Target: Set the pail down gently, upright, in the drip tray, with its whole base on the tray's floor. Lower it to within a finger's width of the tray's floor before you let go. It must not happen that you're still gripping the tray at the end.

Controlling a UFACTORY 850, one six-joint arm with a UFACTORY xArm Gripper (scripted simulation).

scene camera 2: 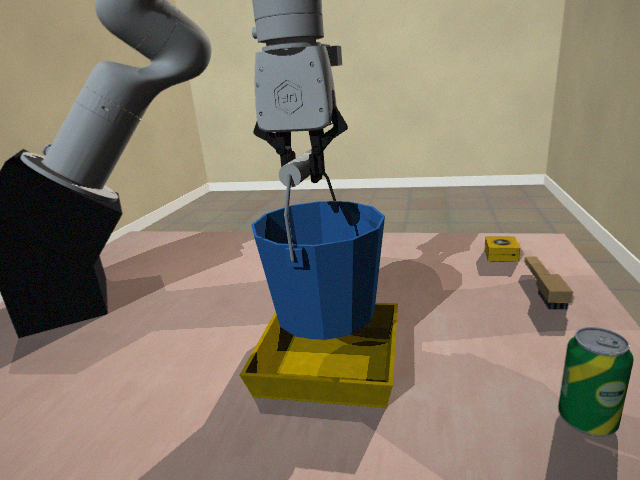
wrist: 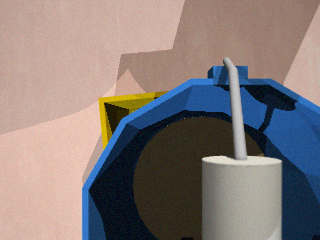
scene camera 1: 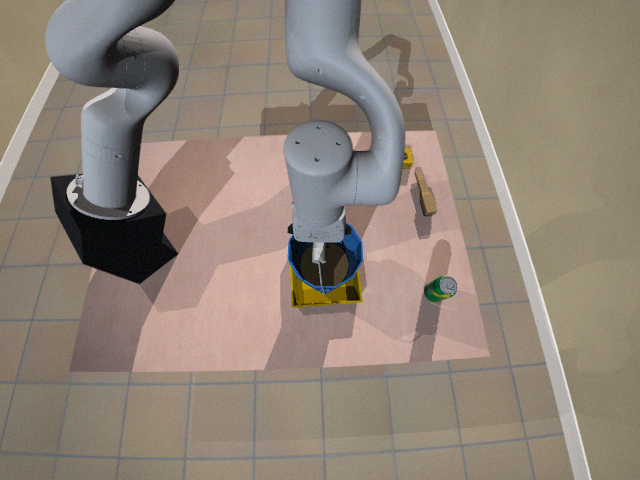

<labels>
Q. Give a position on a blue pail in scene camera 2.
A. At 329, 291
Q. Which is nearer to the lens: the yellow drip tray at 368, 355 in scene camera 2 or the wooden brush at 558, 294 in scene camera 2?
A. The yellow drip tray.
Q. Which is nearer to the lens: the yellow drip tray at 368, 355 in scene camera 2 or the small yellow box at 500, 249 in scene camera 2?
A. The yellow drip tray.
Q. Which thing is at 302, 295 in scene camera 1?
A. A yellow drip tray.
</labels>
